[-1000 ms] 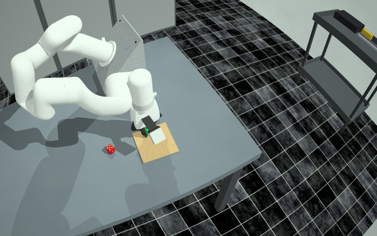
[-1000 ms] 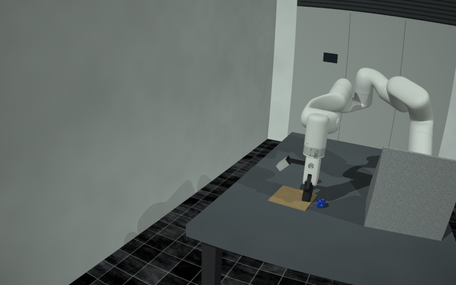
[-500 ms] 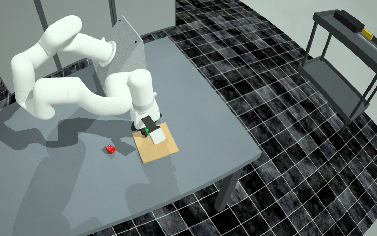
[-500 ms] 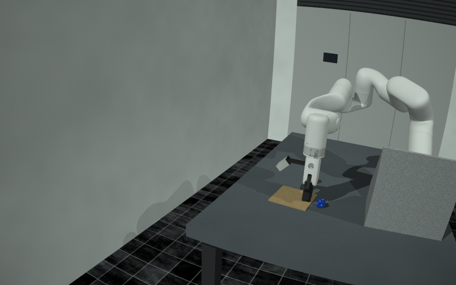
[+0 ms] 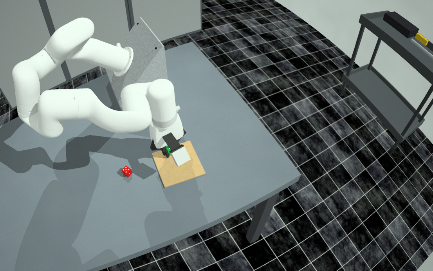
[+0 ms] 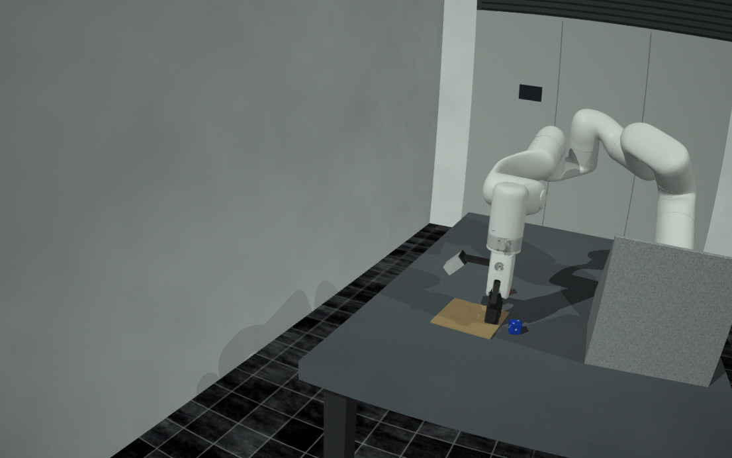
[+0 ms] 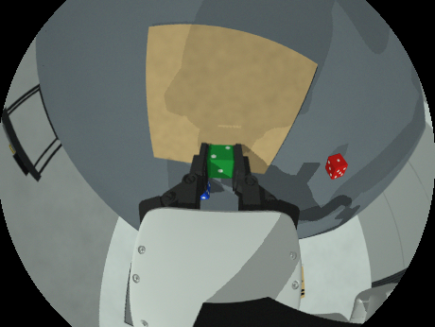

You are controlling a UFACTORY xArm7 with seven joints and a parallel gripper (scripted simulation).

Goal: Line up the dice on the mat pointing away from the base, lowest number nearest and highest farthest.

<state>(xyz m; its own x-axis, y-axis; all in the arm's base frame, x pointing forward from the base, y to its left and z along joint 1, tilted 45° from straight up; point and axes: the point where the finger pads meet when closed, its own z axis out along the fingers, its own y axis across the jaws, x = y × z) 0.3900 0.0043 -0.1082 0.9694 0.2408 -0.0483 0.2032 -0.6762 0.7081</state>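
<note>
My gripper is now 1 cm above the green die. Also, from my hand: red die: 17 cm to the right, 3 cm ahead, 1 cm below; then tan mat: 5 cm ahead, 2 cm below, 1 cm to the left; then blue die: 6 cm behind, 2 cm to the left, 1 cm below.
</note>
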